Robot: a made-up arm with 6 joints.
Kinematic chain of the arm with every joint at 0, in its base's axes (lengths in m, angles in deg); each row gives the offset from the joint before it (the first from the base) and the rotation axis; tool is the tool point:
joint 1: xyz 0 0 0.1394 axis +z
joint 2: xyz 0 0.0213 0 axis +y
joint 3: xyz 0 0 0.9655 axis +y
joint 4: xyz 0 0 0.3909 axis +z
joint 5: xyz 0 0 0 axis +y
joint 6: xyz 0 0 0.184 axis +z
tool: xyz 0 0 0
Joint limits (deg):
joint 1: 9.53..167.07
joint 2: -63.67..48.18
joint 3: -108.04..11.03
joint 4: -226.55..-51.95
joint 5: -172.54..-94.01
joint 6: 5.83..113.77
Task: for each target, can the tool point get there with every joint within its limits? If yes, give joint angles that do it. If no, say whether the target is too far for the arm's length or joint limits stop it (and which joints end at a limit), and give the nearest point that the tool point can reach.
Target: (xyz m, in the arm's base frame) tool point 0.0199 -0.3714 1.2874
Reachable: yes | joints 119.97 -6.27 -53.08 -107.60 -123.05 60.52
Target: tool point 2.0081 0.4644 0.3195
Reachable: no: too far | nearest point 1.2452 -0.1710 0.4706 | short by 1.004 m
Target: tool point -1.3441 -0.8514 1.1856
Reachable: no: too far | nearest point -0.9783 -0.6197 0.9009 | short by 0.518 m
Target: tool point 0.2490 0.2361 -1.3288
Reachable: no: joint limits stop it (at a limit: joint 1, joint 2, joint 3, joint 4, joint 5) | nearest point 0.7503 -0.3424 0.1772 | short by 1.689 m
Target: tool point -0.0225 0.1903 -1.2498
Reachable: no: joint limits stop it (at a limit: joint 1, joint 2, joint 3, joint 4, joint 5) | nearest point -0.8242 0.0298 0.1772 | short by 1.645 m
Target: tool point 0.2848 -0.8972 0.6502
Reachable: yes | joints 107.19 -50.44 -80.90 -208.47 -161.27 50.22
